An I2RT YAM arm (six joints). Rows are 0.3 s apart.
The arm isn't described. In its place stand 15 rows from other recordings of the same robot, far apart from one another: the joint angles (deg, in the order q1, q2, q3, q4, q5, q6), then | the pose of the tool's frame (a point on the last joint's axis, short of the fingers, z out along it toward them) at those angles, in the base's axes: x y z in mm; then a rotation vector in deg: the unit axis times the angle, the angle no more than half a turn.
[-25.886 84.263 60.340 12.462 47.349 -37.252] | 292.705 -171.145 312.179 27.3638 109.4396 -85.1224
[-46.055 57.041 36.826 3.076 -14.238 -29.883] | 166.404 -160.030 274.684 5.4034 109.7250 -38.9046
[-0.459 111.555 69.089 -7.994 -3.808 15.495] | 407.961 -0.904 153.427 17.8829 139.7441 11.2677
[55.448 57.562 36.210 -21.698 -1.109 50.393] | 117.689 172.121 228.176 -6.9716 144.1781 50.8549
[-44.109 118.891 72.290 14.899 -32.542 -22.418] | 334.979 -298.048 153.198 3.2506 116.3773 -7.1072
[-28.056 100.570 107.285 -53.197 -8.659 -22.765] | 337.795 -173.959 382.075 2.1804 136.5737 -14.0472
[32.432 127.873 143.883 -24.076 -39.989 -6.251] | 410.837 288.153 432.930 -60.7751 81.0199 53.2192
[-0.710 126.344 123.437 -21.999 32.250 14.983] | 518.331 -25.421 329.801 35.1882 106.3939 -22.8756
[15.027 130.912 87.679 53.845 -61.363 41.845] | 476.727 160.331 205.677 -36.4438 89.5326 86.1441
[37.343 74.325 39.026 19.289 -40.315 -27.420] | 209.047 188.471 247.185 -78.5741 71.1435 44.0184
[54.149 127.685 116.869 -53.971 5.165 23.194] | 283.677 387.120 236.358 -40.1997 151.0864 16.3420
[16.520 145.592 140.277 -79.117 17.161 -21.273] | 480.232 131.477 192.225 -54.8882 164.2711 -26.4596
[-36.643 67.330 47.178 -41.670 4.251 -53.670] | 175.451 -133.794 232.503 -22.1992 158.3600 -32.6398
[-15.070 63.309 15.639 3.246 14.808 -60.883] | 179.348 -57.714 132.764 -48.8555 135.8378 -52.0274
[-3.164 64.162 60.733 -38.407 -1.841 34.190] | 234.440 -11.814 323.257 41.6798 126.2828 17.9550
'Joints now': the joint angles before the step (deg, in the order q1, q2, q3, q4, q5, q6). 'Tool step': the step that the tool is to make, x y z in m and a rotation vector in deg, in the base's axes. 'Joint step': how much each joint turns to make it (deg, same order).
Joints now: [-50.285, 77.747, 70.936, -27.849, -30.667, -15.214]
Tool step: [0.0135, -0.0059, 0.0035, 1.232, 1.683, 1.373]
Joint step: [1.224, 3.655, 4.550, -3.208, 0.163, -0.559]
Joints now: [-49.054, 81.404, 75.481, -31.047, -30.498, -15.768]
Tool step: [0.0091, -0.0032, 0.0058, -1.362, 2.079, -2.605]
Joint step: [1.295, 1.917, 3.218, -1.455, 4.594, 0.438]
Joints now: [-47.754, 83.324, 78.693, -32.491, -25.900, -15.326]
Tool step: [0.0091, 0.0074, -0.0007, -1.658, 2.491, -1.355]
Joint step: [2.565, 0.270, 0.416, -0.644, 4.904, 0.039]
